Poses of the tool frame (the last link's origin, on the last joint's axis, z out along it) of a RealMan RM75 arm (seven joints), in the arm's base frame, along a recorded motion.
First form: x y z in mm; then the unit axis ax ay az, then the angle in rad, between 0 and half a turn.
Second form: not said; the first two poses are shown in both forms.
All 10 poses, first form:
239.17 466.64 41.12 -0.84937 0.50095 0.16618 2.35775
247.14 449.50 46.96 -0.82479 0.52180 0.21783 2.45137
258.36 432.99 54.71 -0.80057 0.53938 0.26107 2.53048
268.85 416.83 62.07 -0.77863 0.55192 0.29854 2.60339
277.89 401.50 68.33 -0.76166 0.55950 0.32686 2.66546
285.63 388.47 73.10 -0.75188 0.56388 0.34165 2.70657
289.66 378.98 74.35 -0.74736 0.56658 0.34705 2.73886
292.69 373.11 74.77 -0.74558 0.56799 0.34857 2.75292
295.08 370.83 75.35 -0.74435 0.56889 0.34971 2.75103
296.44 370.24 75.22 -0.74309 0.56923 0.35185 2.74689
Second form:
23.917 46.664 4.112 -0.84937 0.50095 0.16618 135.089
24.714 44.950 4.696 -0.82479 0.52180 0.21783 140.453
25.836 43.299 5.471 -0.80057 0.53938 0.26107 144.986
26.885 41.683 6.207 -0.77863 0.55192 0.29854 149.163
27.789 40.150 6.833 -0.76166 0.55950 0.32686 152.720
28.563 38.847 7.310 -0.75188 0.56388 0.34165 155.075
28.966 37.898 7.435 -0.74736 0.56658 0.34705 156.925
29.269 37.311 7.477 -0.74558 0.56799 0.34857 157.731
29.508 37.083 7.535 -0.74435 0.56889 0.34971 157.622
29.644 37.024 7.522 -0.74309 0.56923 0.35185 157.385

